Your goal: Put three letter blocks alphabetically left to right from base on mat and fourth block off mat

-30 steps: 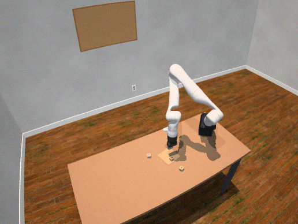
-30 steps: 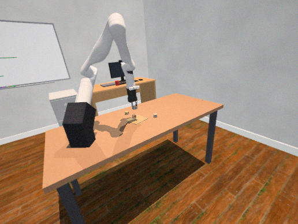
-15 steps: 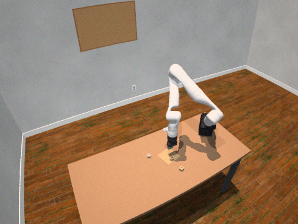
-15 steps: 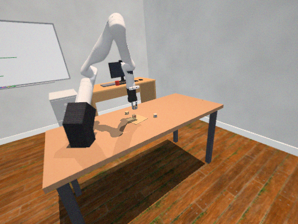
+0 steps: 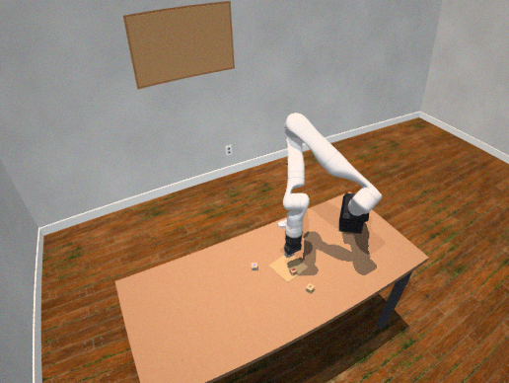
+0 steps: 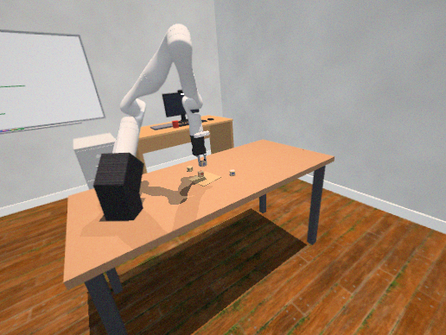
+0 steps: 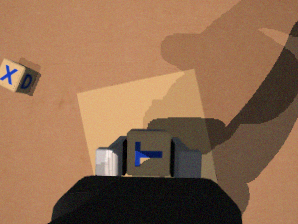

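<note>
Right now my hand is 100 mm above the pale square mat. The rest, counted from my hand: block 50 mm to the left, 90 mm below.
</note>
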